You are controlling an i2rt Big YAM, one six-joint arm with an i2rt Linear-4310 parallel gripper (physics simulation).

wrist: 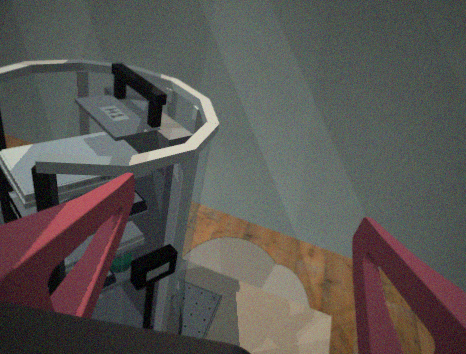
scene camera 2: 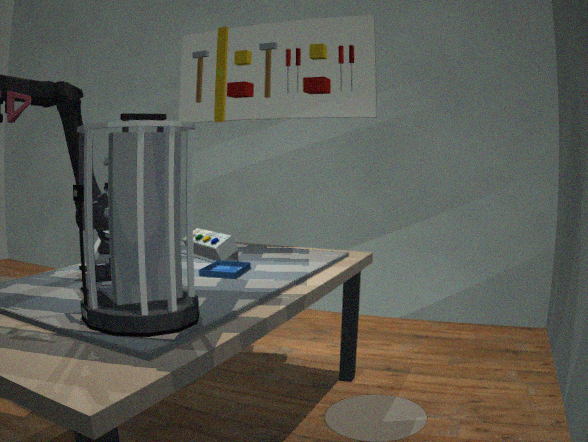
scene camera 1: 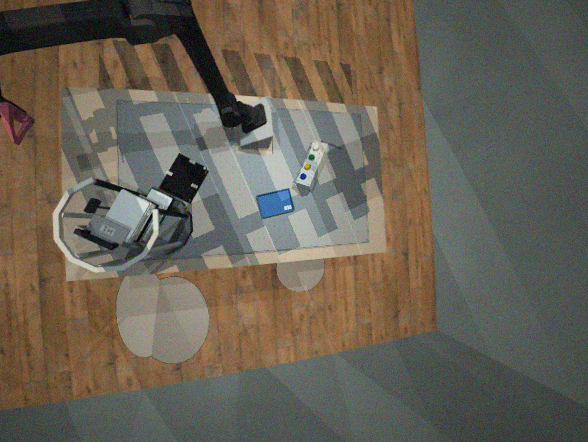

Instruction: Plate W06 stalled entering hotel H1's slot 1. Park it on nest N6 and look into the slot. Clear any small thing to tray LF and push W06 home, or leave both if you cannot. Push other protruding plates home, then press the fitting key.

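Places are measured from the arm's base along level axes (x ahead, y left, z up), in metres.
Where they show: gripper, fingertip midpoint: (wrist: 247, 206) (scene camera 2: 16, 96); arm's base at its link origin: (scene camera 1: 254, 119).
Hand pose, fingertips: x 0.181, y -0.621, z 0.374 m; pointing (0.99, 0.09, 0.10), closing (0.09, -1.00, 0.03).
Things, the pixels of their centre, and the offset from my fingertips. "spot": a spot on its surface instead.
- hotel H1 at the middle of its body: (wrist: 101, 235) (scene camera 2: 134, 218) (scene camera 1: 139, 224) 0.163 m left, 0.191 m ahead, 0.248 m down
- blue tray at the middle of its body: (scene camera 2: 225, 269) (scene camera 1: 275, 202) 0.660 m left, 0.182 m ahead, 0.443 m down
- key box at the middle of its body: (scene camera 2: 208, 244) (scene camera 1: 312, 165) 0.857 m left, 0.040 m ahead, 0.409 m down
- black flat fixture at the middle of its body: (scene camera 2: 109, 279) (scene camera 1: 184, 178) 0.296 m left, 0.023 m ahead, 0.413 m down
- black post-mounted sign at a spot on its surface: (wrist: 154, 270) spot: 0.067 m left, 0.111 m ahead, 0.187 m down
- pale ring at a spot on its surface: (wrist: 200, 142) (scene camera 1: 53, 219) spot: 0.051 m left, 0.160 m ahead, 0.063 m down
My gripper (scene camera 1: 17, 122) (scene camera 2: 17, 106) (wrist: 247, 206) is open and empty, high above the table's left end. In the wrist view the left finger overlaps the near rim of the ring around hotel H1 (scene camera 1: 107, 229) (scene camera 2: 137, 215) (wrist: 95, 107). A pale flat plate-like piece (scene camera 1: 129, 207) (wrist: 65, 157) lies near the hotel's top, with further edges below it. I cannot tell which piece is W06, or see into slot 1. A blue tray (scene camera 1: 274, 202) (scene camera 2: 225, 270) has an unreadable label. A key box (scene camera 1: 310, 167) (scene camera 2: 215, 243) shows green, yellow and blue keys. Nest N6 cannot be identified.
A black flat fixture (scene camera 1: 184, 177) with white marks lies beside the hotel. A black post-mounted sign (wrist: 154, 270) stands near the hotel's posts. The pale ring (scene camera 1: 59, 220) (scene camera 2: 135, 124) (wrist: 200, 142) and upright bars surround the hotel. The arm's lower end is by a pale block (scene camera 1: 257, 140).
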